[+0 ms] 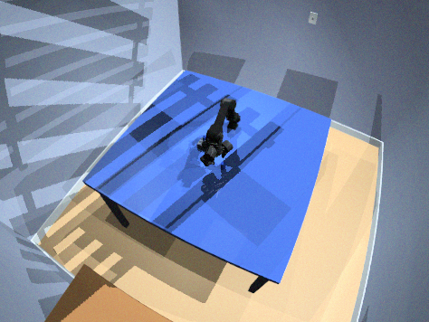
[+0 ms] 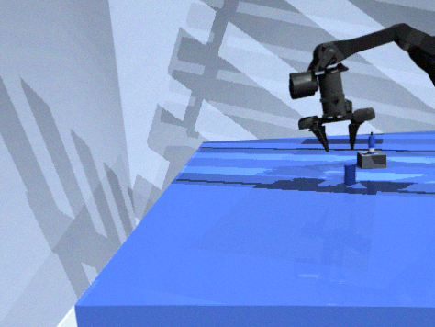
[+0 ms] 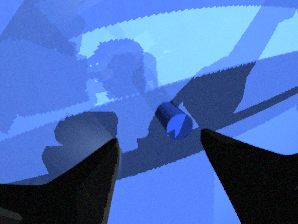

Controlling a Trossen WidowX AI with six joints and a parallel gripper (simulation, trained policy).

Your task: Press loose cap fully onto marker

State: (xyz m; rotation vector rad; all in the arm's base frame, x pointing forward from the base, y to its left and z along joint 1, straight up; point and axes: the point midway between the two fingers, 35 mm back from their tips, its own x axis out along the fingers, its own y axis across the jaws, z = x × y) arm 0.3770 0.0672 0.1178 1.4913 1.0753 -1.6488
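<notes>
Now: the blue cap 6 cm below my gripper tip, 2 cm to the left of it and 2 cm behind it. Also, from my gripper tip: dark holder block (15 cm to the right, 12 cm behind, 6 cm below).
</notes>
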